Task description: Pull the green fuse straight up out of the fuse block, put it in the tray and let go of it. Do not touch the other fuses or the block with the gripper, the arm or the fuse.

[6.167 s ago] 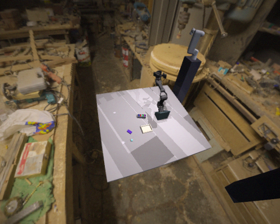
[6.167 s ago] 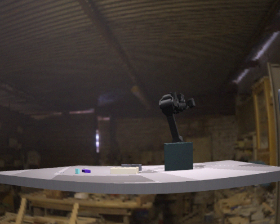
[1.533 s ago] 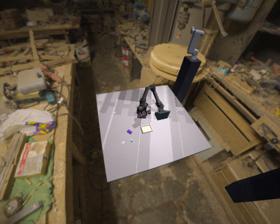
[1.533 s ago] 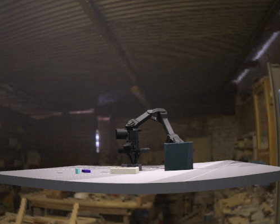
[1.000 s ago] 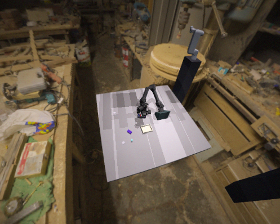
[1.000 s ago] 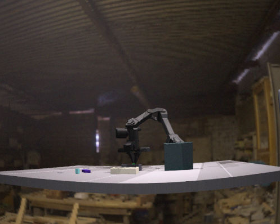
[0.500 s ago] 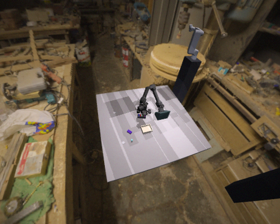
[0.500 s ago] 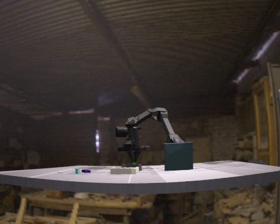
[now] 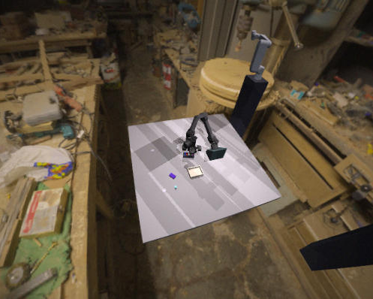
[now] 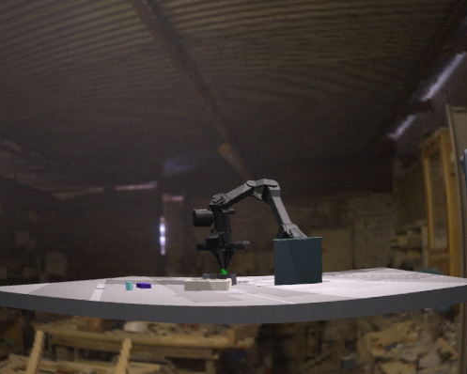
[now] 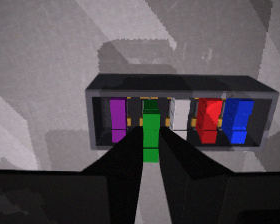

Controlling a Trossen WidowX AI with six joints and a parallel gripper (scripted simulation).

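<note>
Right now the purple fuse is 2 cm behind my gripper tip, 1 cm to the left of it and 3 cm below it. From my gripper tip the other things lie so: green fuse: 1 cm below; red fuse: 4 cm ahead, 1 cm to the right, 3 cm below; white fuse: 2 cm ahead, 1 cm to the right, 3 cm below.
</note>
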